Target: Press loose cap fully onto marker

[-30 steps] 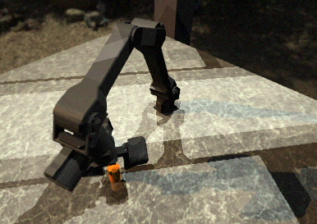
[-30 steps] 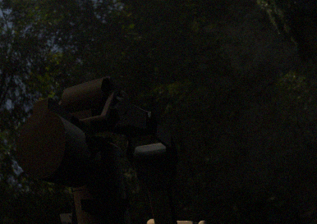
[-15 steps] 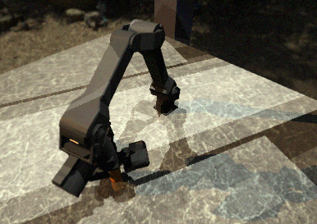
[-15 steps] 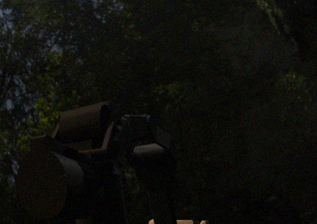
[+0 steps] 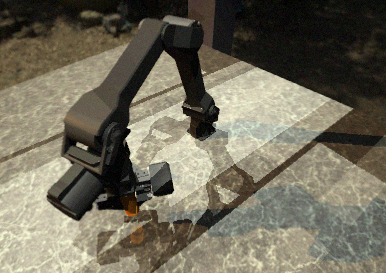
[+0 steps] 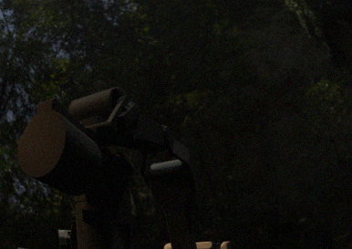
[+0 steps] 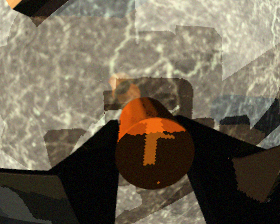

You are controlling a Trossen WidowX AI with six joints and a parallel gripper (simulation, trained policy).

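Now: the orange marker 1 cm behind my gripper tip, 14 cm to the right of it and 1 cm above it. From my gripper tip the other things lie so: orange cap (1 cm above).
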